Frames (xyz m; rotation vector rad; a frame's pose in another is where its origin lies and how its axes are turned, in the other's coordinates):
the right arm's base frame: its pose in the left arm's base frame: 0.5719 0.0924 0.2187 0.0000 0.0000 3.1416
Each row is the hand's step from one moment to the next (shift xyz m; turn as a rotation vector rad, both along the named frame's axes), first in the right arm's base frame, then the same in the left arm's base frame.
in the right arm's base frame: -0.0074 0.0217 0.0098 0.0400 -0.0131 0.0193
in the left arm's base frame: 0.0074 -0.0217 0.0098 -0.0400 0.0131 0.0193
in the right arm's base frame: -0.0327 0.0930 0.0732 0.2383 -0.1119 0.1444
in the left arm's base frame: 0.0327 -0.0930 0.0732 -0.2383 0.1119 0.1444
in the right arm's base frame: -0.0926 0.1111 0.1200 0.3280 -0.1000 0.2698
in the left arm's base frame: 0.0926 -0.1111 0.1200 -0.3280 0.1000 0.2698
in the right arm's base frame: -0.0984 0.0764 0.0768 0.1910 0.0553 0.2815
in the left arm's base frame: 0.0984 -0.0764 0.0768 -0.1910 -0.0553 0.2815
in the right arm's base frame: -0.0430 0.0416 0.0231 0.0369 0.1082 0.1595
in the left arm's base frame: 0.0430 -0.0416 0.0231 -0.0369 -0.1082 0.1595
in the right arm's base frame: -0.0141 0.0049 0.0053 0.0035 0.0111 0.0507
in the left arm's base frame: 0.0141 -0.0049 0.0053 -0.0035 -0.0111 0.0507
